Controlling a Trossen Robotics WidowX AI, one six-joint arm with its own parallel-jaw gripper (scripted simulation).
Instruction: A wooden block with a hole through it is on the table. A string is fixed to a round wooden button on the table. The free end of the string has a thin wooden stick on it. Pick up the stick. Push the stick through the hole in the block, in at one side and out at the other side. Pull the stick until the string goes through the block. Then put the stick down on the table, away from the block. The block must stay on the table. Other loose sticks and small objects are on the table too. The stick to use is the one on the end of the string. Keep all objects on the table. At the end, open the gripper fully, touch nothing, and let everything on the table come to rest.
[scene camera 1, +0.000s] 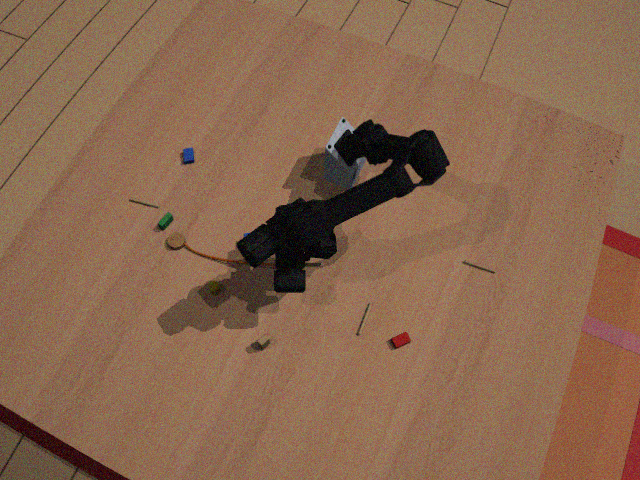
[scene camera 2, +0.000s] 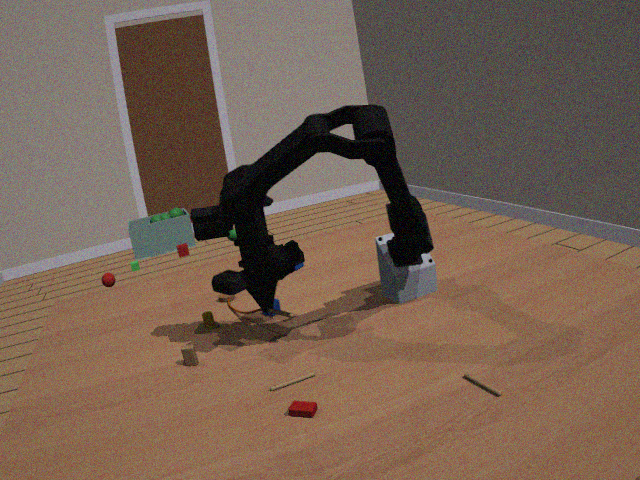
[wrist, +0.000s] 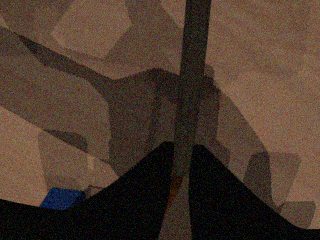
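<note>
My gripper (scene camera 2: 268, 311) is visible; scene camera 1 gives the gripper (scene camera 1: 291, 265), and the wrist view gives the gripper (wrist: 182, 153).
</note>
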